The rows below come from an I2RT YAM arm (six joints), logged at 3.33 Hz.
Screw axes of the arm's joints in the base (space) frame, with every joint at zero. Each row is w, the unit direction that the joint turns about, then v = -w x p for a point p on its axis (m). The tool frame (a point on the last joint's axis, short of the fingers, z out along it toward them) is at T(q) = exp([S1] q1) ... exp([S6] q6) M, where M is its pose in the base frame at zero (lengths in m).
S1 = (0, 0, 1, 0, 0, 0)
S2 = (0, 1, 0, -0.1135, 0, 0.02)
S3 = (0, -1, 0, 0.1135, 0, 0.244)
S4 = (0, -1, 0, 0.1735, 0, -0.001)
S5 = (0, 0, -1, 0, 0.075, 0)
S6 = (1, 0, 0, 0, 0.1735, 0)
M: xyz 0.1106 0 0.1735 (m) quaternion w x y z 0.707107 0 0.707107 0
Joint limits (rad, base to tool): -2.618..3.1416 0..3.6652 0..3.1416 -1.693..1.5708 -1.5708..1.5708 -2.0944..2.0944
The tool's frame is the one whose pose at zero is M.
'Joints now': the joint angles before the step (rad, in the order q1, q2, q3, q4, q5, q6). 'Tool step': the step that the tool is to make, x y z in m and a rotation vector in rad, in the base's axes. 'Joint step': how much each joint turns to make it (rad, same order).
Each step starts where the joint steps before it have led.
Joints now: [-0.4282 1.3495 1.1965 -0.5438 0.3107 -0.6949]
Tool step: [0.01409 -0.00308 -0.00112 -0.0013 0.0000 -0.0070]
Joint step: [0.0115 0.0542 0.0393 0.0118 0.0149 0.0115]
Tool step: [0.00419 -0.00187 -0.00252 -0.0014 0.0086 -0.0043]
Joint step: [0.0007 0.0190 0.0080 0.0038 0.0069 -0.0004]
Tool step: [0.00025 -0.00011 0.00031 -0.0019 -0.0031 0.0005]
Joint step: [0.0000 0.0000 0.0000 0.0039 -0.0001 -0.0007]
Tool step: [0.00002 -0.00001 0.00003 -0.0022 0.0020 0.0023]
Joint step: [0.0000 0.0000 0.0000 0.0003 0.0001 -0.0038]
